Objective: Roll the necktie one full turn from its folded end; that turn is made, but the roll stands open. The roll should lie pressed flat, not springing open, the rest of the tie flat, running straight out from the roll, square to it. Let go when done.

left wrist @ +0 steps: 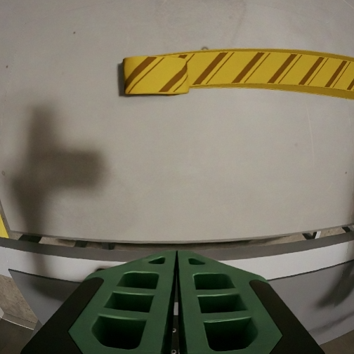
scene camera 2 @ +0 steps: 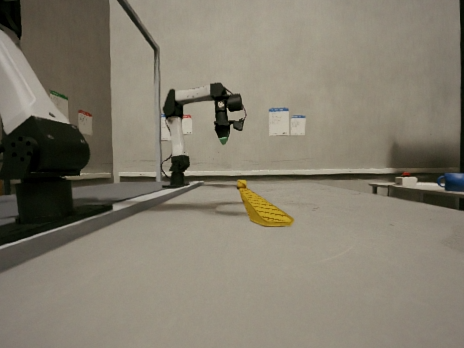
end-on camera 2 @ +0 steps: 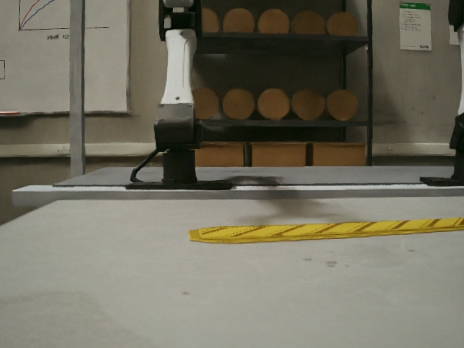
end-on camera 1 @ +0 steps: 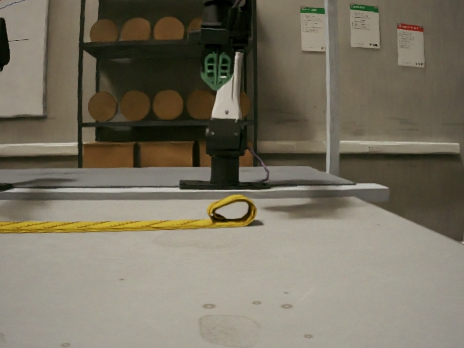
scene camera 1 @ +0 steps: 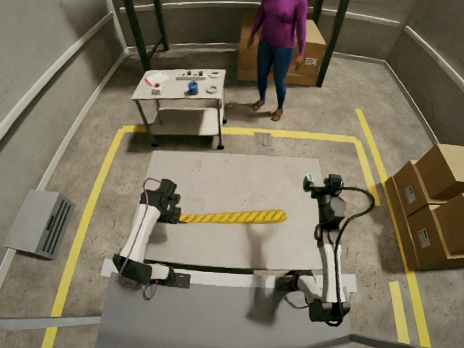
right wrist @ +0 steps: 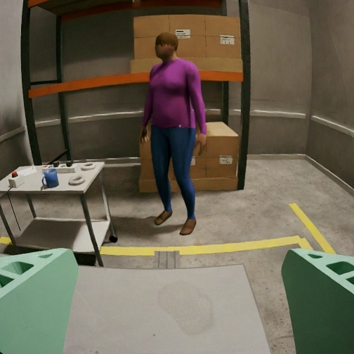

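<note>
The yellow striped necktie (scene camera 1: pixel 240 217) (scene camera 2: pixel 265 211) (end-on camera 2: pixel 310 231) lies along the table, nearly straight. Its roll (end-on camera 1: pixel 253 212) (left wrist: pixel 155 75) (scene camera 2: pixel 242 184) is at the left end. In end-on camera 1 the roll stands open as a rounded, hollow loop, higher than the flat tail; in scene camera 1 the left arm hides it. My left gripper (end-on camera 1: pixel 216 89) (scene camera 2: pixel 223 142) (left wrist: pixel 176 259) points down with its fingers shut and empty, well above the table and apart from the roll. My right gripper (right wrist: pixel 179 265) is open and empty, raised beyond the tie's right end and facing forward.
A wheeled cart (scene camera 1: pixel 182 121) with a blue mug (scene camera 1: pixel 193 88) stands beyond the table's far edge. A person (scene camera 1: pixel 280 45) stands behind it to the right. Cardboard boxes (scene camera 1: pixel 430 220) are stacked on the floor at the right. A grey vented box (scene camera 1: pixel 37 222) is at the left.
</note>
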